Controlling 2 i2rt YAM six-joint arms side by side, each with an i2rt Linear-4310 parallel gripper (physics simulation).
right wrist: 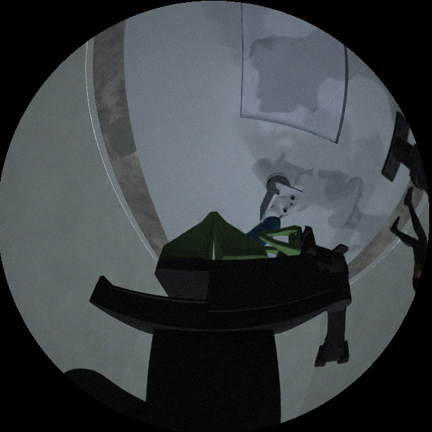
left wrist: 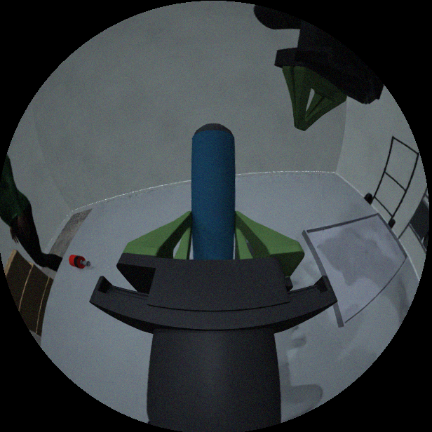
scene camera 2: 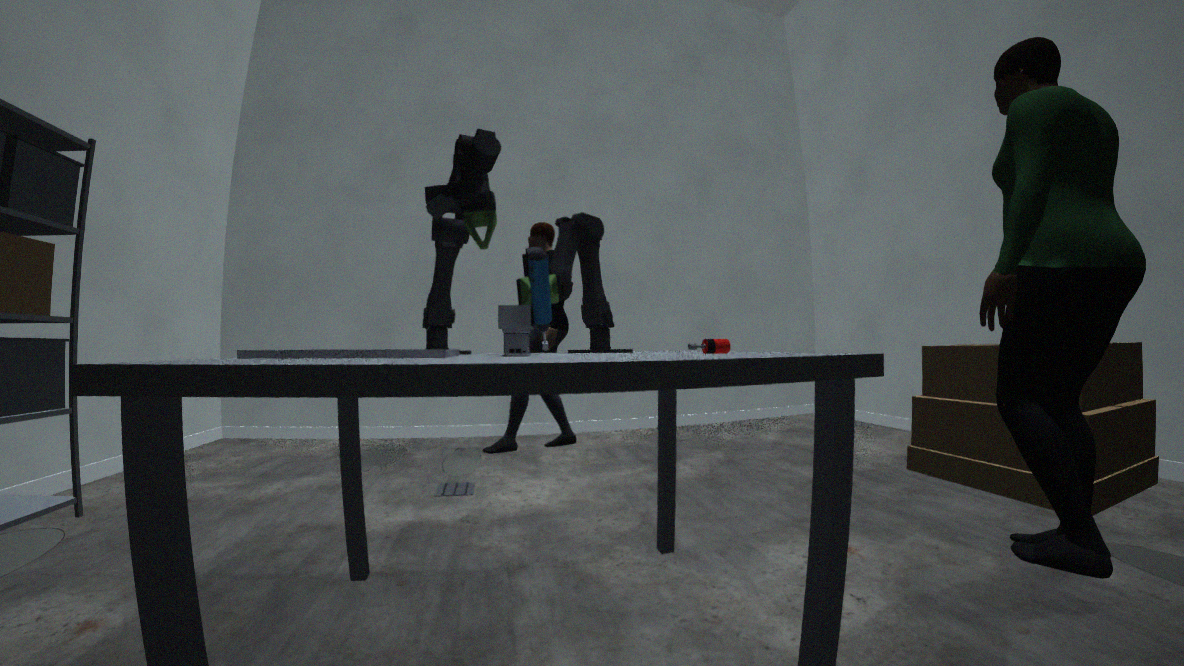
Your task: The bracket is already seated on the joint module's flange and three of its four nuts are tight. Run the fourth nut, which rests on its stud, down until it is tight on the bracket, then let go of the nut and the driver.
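Frame: origin at the left arm's base, x down, y ahead, z right, level; centimetres.
Where they show: left gripper, between the fingertips: (scene camera 2: 540,289); right gripper, between the fingertips: (scene camera 2: 483,248); left arm's base, origin of its link: (scene camera 2: 600,352).
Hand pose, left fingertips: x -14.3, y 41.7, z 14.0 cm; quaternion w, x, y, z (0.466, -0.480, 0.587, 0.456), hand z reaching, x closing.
Note:
Things, the pixels of their top centre, and the offset from my left fingertips.
- joint module, centre of its top: (scene camera 2: 516,322) dx +6.9, dy -3.1, dz +5.7 cm
- red driver, centre of its top: (scene camera 2: 708,338) dx +10.9, dy -5.4, dz -37.9 cm
- flat grey tray, centre of its top: (scene camera 2: 358,349) dx +12.7, dy +3.2, dz +40.1 cm
The blue driver (scene camera 2: 539,285) (left wrist: 213,175) (right wrist: 265,228) is nearly upright, its metal socket (scene camera 2: 545,341) pointing down close beside the joint module (scene camera 2: 516,342) (right wrist: 276,180). The pale bracket (scene camera 2: 513,318) (right wrist: 280,201) sits on the module. Dark nuts or studs show on it in the right wrist view; which is the fourth nut, and whether the socket touches it, I cannot tell. My left gripper (scene camera 2: 539,289) (left wrist: 212,216) is shut on the driver's handle. My right gripper (scene camera 2: 485,246) (left wrist: 299,128) (right wrist: 213,217) is shut and empty, higher up and left of the driver in the scene view.
A red driver (scene camera 2: 716,346) (left wrist: 77,261) lies on the table (scene camera 2: 480,377) at the picture's right. A flat grey tray (scene camera 2: 347,353) (left wrist: 314,254) lies at its left. One person (scene camera 2: 1059,182) stands right of the table, another (scene camera 2: 542,231) behind the arms. Brown boxes (scene camera 2: 952,372) stand right.

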